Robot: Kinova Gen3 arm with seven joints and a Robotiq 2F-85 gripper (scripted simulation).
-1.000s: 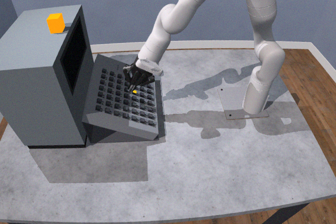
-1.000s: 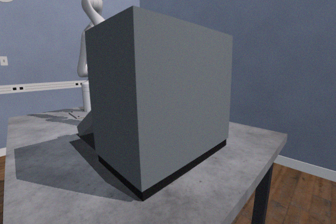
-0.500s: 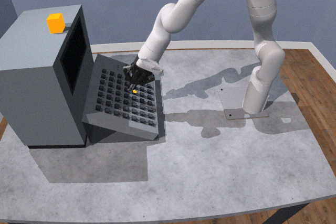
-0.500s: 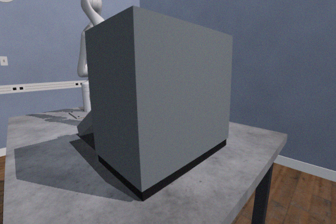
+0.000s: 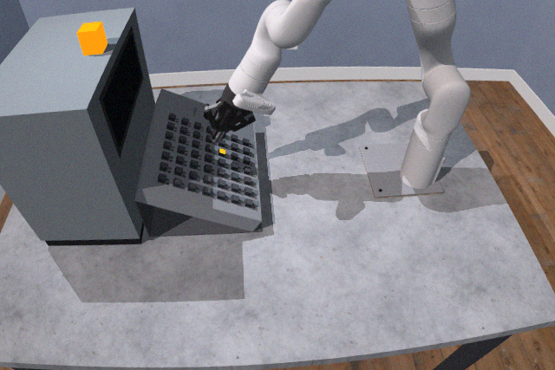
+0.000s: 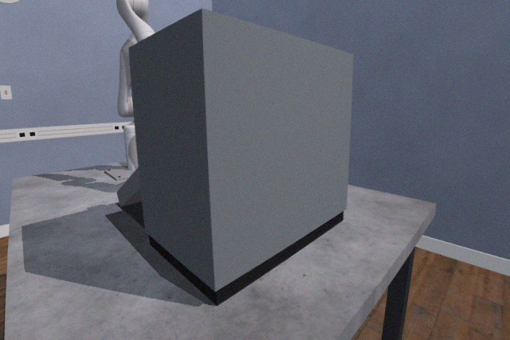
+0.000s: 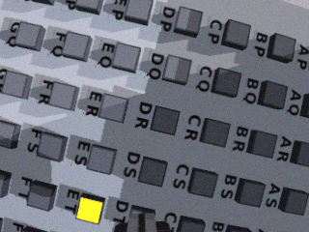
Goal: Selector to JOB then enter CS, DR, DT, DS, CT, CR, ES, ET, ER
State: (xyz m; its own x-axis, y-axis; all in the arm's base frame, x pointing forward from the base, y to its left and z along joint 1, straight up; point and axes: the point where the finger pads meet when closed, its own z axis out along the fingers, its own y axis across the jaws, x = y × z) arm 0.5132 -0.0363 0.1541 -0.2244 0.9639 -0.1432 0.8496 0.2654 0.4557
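Now: hand 130 mm to the left of the black selector knob, 40 mm above it and 30 mm short of it. Also, from my hand: key (70 mm below, 10 mm to the right); then sloped keypad (90 mm below, 50 mm ahead, 20 mm to the right).
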